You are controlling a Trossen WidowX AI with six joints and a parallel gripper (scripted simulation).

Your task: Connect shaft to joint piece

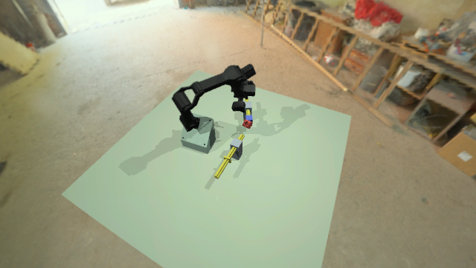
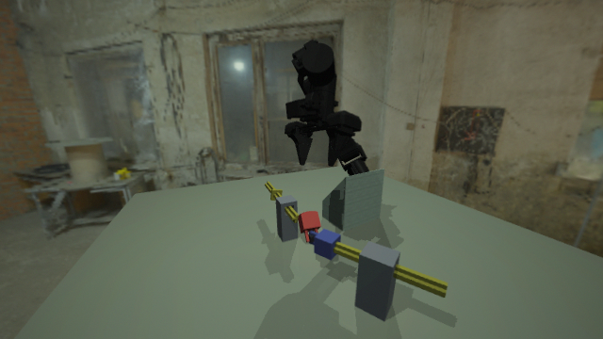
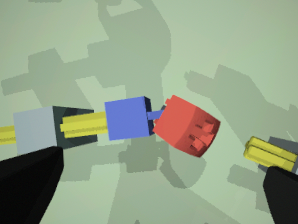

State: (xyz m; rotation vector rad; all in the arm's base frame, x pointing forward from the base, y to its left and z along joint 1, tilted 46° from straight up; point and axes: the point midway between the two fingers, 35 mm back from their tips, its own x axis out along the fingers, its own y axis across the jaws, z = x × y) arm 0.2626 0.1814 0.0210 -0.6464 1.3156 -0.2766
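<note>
Now: the red joint piece 20 mm ahead of my gripper tip and 140 mm below it.
</note>
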